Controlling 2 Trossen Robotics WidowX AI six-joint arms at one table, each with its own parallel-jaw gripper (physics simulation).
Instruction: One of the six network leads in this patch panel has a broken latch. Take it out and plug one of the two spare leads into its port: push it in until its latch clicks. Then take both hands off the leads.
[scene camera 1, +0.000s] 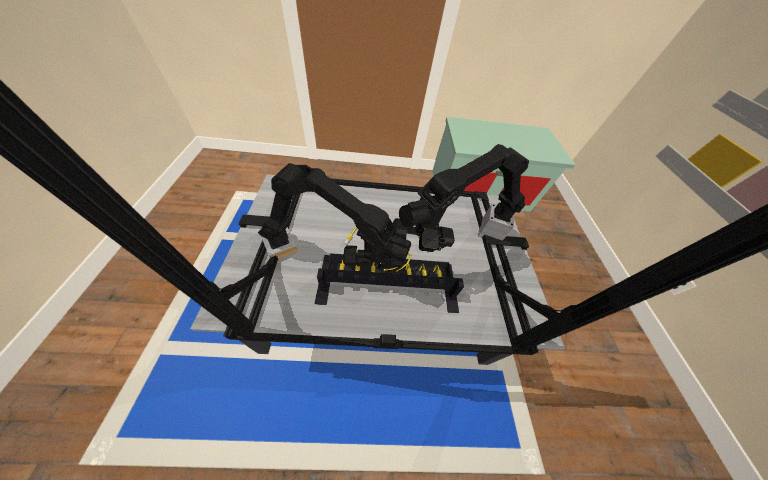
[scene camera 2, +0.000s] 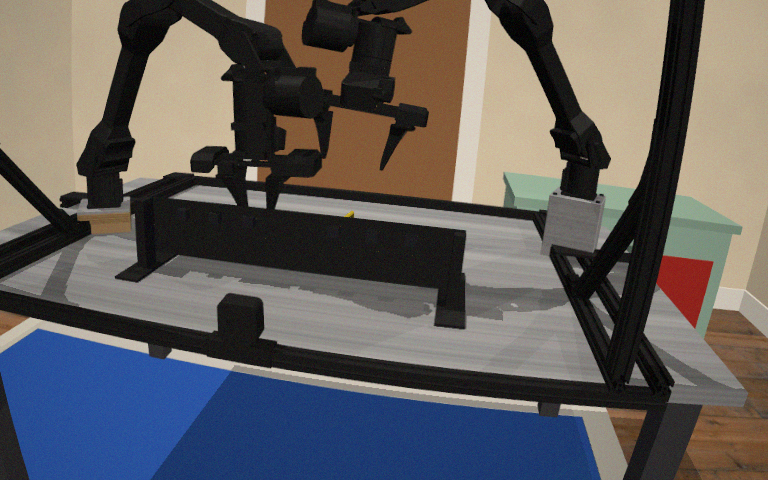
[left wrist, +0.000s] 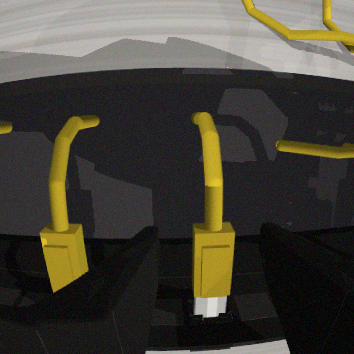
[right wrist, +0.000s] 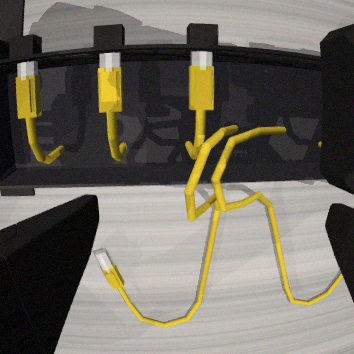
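Pixels of known places: left gripper, fingertip midpoint: (scene camera 1: 373, 267) (left wrist: 209, 236); right gripper, fingertip midpoint: (scene camera 1: 415, 248) (scene camera 2: 352, 164) (right wrist: 219, 212); left arm's base, link origin: (scene camera 1: 278, 240) (scene camera 2: 104, 203); right arm's base, link origin: (scene camera 1: 502, 214) (scene camera 2: 579, 195).
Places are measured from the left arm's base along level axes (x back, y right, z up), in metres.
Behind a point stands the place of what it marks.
The black patch panel (scene camera 1: 390, 281) @(x -0.283, y 0.354, z 0.010 m) (scene camera 2: 305, 246) @(x -0.299, y 0.365, z 0.016 m) holds six yellow leads; several of their plugs show in scene camera 1. My left gripper (scene camera 2: 257, 207) @(x -0.246, y 0.292, z 0.042 m) (left wrist: 209, 236) @(x -0.246, y 0.292, z 0.042 m) is partly open above the panel's left half. A seated lead (left wrist: 213, 260) @(x -0.244, y 0.296, z 0.051 m) stands between its fingers with a gap on both sides. A neighbouring lead (left wrist: 62, 255) @(x -0.202, y 0.267, z 0.051 m) is outside the left finger. My right gripper (scene camera 2: 352, 163) @(x -0.374, y 0.337, z 0.128 m) (right wrist: 219, 212) @(x -0.374, y 0.337, z 0.128 m) is wide open, above and behind the panel. One spare lead's plug (right wrist: 111, 272) @(x -0.511, y 0.254, z -0.032 m) lies on the table; the other spare plug (scene camera 1: 349, 237) @(x -0.255, y 0.087, z -0.032 m) lies behind the panel. I cannot tell which latch is broken.
Three seated leads (right wrist: 27, 97) @(x -0.434, y 0.422, z 0.051 m) (right wrist: 110, 90) @(x -0.391, y 0.395, z 0.051 m) (right wrist: 201, 87) @(x -0.347, y 0.368, z 0.051 m) show in the right wrist view. The spare cables loop near the panel's middle. The two arms are close together there. Black frame rails (scene camera 1: 385, 341) @(x -0.164, y 0.517, z 0.010 m) edge the grey table (scene camera 1: 305, 308) @(x 0.006, y 0.283, z -0.044 m).
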